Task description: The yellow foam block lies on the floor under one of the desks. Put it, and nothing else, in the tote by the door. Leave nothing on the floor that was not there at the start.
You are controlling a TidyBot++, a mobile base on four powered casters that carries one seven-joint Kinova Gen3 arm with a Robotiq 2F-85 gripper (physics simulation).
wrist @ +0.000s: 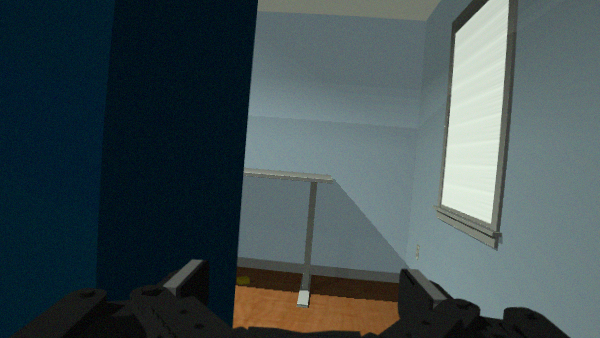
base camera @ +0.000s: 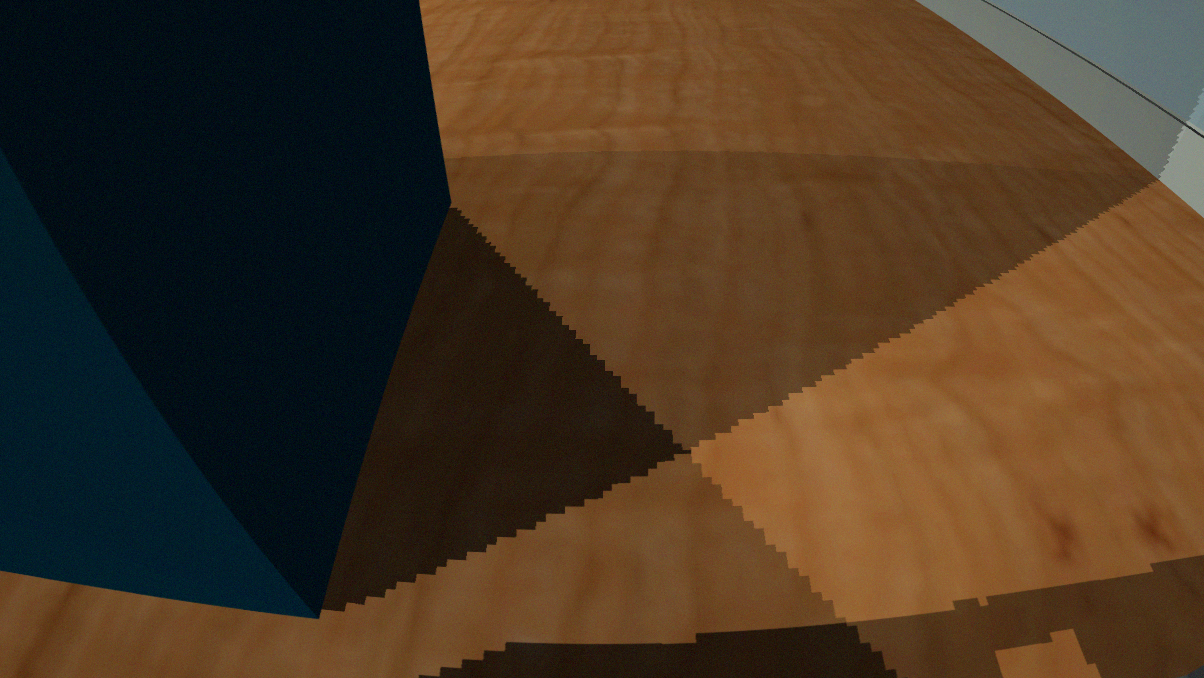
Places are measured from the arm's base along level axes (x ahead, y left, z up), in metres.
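Pixels of known places: gripper, fingertip midpoint: (wrist: pixel 303 286).
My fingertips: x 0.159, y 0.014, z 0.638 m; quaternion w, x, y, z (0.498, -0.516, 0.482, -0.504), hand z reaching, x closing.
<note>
Behind a point stands the place of what it marks.
A small yellow block (wrist: pixel 243 281) @[x 2.852, y 0.516, z -0.372 m] lies on the shadowed floor under a desk (wrist: pixel 290 175) @[x 2.602, y 0.181, z 0.554 m] near the far wall in the wrist view. Its left side meets the edge of a dark blue panel, which may hide part of it. My gripper (wrist: pixel 303 286) @[x 0.159, y 0.014, z 0.638 m] is open, with its two fingers wide apart at the bottom of the wrist view and nothing between them. It is far from the block. The tote does not show in either view.
A tall dark blue panel or partition (base camera: pixel 227 210) @[x 0.347, y 0.168, z -0.182 m] (wrist: pixel 175 140) @[x 0.380, y 0.167, z 0.702 m] stands close on the left. The desk's leg (wrist: pixel 310 225) @[x 2.822, y 0.002, z 0.154 m] ends in a pale foot. A window (wrist: pixel 475 120) @[x 1.944, y -0.851, z 0.976 m] is in the right wall. Shadows cross the wooden floor (base camera: pixel 968 437) @[x 0.366, y -0.259, z -0.396 m].
</note>
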